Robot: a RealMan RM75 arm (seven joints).
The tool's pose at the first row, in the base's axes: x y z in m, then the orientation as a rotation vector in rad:
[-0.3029 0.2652 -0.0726 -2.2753 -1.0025 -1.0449]
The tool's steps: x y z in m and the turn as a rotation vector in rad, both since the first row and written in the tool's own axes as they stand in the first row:
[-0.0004 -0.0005 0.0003 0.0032 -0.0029 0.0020]
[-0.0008 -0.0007 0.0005 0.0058 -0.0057 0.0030]
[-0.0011 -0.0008 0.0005 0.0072 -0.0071 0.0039]
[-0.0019 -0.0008 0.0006 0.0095 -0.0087 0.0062]
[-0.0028 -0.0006 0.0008 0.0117 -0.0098 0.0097]
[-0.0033 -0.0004 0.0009 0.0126 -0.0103 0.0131]
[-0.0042 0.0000 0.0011 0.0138 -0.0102 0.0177]
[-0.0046 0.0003 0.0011 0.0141 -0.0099 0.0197]
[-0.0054 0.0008 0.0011 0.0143 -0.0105 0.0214]
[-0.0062 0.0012 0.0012 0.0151 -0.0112 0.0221]
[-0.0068 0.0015 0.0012 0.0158 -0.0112 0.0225]
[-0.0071 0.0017 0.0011 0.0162 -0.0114 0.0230]
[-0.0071 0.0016 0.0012 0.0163 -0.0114 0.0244]
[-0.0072 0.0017 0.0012 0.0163 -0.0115 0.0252]
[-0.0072 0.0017 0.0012 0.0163 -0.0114 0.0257]
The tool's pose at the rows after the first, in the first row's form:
[-0.3033 0.2655 -0.0731 -2.2754 -1.0022 -1.0387]
[-0.3036 0.2656 -0.0735 -2.2757 -1.0028 -1.0335]
[-0.3038 0.2656 -0.0737 -2.2758 -1.0027 -1.0307]
[-0.3041 0.2653 -0.0744 -2.2758 -1.0012 -1.0264]
[-0.3043 0.2649 -0.0752 -2.2758 -0.9980 -1.0223]
[-0.3043 0.2646 -0.0757 -2.2763 -0.9942 -1.0197]
[-0.3043 0.2641 -0.0766 -2.2765 -0.9889 -1.0171]
[-0.3042 0.2637 -0.0769 -2.2766 -0.9864 -1.0163]
[-0.3042 0.2631 -0.0776 -2.2773 -0.9846 -1.0149]
[-0.3042 0.2625 -0.0783 -2.2774 -0.9842 -1.0133]
[-0.3043 0.2621 -0.0788 -2.2769 -0.9839 -1.0126]
[-0.3043 0.2618 -0.0790 -2.2769 -0.9835 -1.0119]
[-0.3043 0.2619 -0.0790 -2.2771 -0.9818 -1.0113]
[-0.3043 0.2618 -0.0791 -2.2774 -0.9809 -1.0108]
[-0.3043 0.2618 -0.0791 -2.2775 -0.9802 -1.0107]

